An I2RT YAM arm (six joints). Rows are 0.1 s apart.
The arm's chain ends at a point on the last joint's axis. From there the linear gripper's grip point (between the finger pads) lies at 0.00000 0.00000 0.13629 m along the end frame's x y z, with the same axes.
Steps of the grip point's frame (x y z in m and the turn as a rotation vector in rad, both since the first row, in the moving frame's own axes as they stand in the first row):
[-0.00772, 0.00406, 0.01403, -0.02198, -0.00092, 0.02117]
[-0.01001, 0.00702, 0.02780, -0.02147, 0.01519, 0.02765]
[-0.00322, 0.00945, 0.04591, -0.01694, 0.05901, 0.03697]
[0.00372, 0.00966, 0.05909, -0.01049, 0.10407, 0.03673]
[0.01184, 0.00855, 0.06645, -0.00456, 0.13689, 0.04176]
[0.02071, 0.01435, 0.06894, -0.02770, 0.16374, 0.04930]
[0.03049, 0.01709, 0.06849, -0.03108, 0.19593, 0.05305]
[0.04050, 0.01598, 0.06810, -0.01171, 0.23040, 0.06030]
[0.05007, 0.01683, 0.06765, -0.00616, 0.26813, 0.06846]
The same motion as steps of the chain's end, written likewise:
[-0.00756, 0.00107, 0.01406, -0.02198, -0.00092, 0.02117]
[-0.01204, 0.00407, 0.02785, -0.02147, 0.01519, 0.02765]
[-0.01121, 0.00699, 0.04617, -0.01694, 0.05901, 0.03697]
[-0.01041, 0.00797, 0.05983, -0.01049, 0.10407, 0.03673]
[-0.00674, 0.00754, 0.06773, -0.00456, 0.13689, 0.04176]
[-0.00140, 0.01004, 0.07081, -0.02770, 0.16374, 0.04930]
[0.00409, 0.01218, 0.07116, -0.03108, 0.19593, 0.05305]
[0.00944, 0.01346, 0.07171, -0.01171, 0.23040, 0.06030]
[0.01402, 0.01476, 0.07252, -0.00616, 0.26813, 0.06846]

